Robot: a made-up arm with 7 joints. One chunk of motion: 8 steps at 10 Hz.
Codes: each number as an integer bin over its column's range. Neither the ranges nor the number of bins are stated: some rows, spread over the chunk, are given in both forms.
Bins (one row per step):
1: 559 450 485 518 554 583 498
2: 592 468 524 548 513 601 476
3: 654 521 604 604 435 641 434
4: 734 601 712 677 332 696 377
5: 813 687 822 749 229 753 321
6: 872 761 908 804 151 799 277
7: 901 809 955 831 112 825 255
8: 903 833 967 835 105 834 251
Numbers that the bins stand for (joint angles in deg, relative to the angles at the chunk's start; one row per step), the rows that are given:
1: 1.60 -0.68 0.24 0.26 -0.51 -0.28 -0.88
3: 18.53 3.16 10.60 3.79 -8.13 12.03 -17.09
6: 57.37 16.14 37.08 12.00 -26.33 45.56 -56.85
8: 62.89 20.03 42.21 13.27 -29.27 52.98 -63.43
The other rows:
2: 7.48 0.30 3.63 1.49 -3.14 3.54 -6.45
4: 32.78 7.49 20.01 6.78 -14.73 23.70 -31.52
5: 46.86 12.14 29.59 9.74 -21.33 35.80 -45.71
7: 62.54 18.73 41.17 13.11 -28.82 51.08 -62.42

